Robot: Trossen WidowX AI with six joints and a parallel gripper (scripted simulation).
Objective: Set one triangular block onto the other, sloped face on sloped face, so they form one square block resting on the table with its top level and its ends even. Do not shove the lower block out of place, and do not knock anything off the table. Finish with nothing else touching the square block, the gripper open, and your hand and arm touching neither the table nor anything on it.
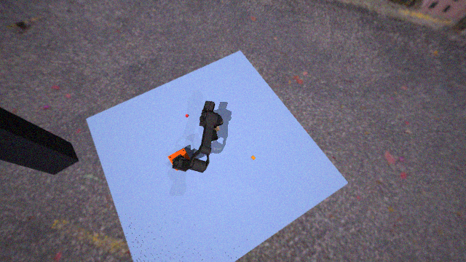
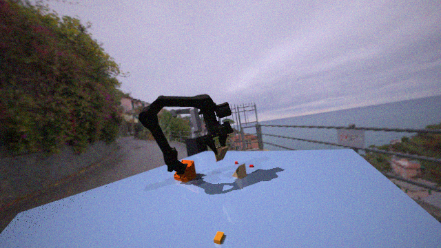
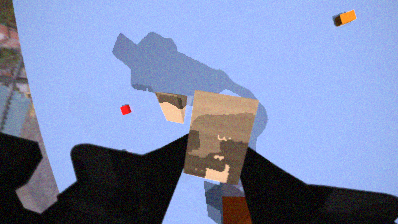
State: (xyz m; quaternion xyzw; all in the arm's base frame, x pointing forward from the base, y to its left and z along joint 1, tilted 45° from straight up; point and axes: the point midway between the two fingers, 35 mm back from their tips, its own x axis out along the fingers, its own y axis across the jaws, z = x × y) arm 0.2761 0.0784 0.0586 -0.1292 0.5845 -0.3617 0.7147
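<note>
Right now the small red cube is 220 mm to the left of my gripper tip, 140 mm below it and 60 mm ahead of it. From my gripper tip the other things lie so: tan triangular block: 10 mm above; then small orange cube: 270 mm to the right, 140 mm below, 130 mm ahead.
</note>
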